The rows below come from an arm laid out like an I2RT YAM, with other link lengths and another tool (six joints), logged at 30 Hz.
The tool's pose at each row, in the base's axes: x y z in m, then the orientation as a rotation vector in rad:
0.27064 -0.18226 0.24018 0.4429 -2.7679 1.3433
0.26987 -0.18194 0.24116 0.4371 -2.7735 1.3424
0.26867 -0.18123 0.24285 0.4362 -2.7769 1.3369
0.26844 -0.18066 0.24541 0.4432 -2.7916 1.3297
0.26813 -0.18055 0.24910 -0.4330 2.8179 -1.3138
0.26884 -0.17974 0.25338 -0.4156 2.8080 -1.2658
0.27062 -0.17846 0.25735 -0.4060 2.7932 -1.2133
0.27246 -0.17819 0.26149 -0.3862 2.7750 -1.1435
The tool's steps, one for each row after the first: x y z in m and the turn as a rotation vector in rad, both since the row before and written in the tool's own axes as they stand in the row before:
0.00081 -0.00036 -0.00093 -0.0016 -0.0019 0.0054
0.00123 -0.00056 -0.00172 -0.0040 -0.0008 0.0010
0.00046 -0.00155 -0.00208 -0.0066 -0.0125 0.0019
0.00078 -0.00265 -0.00247 -0.0134 -0.0169 0.0167
-0.00040 -0.00290 -0.00331 -0.0208 -0.0275 0.0222
-0.00173 -0.00253 -0.00334 -0.0221 -0.0341 0.0193
-0.00167 -0.00322 -0.00272 -0.0307 -0.0424 0.0297

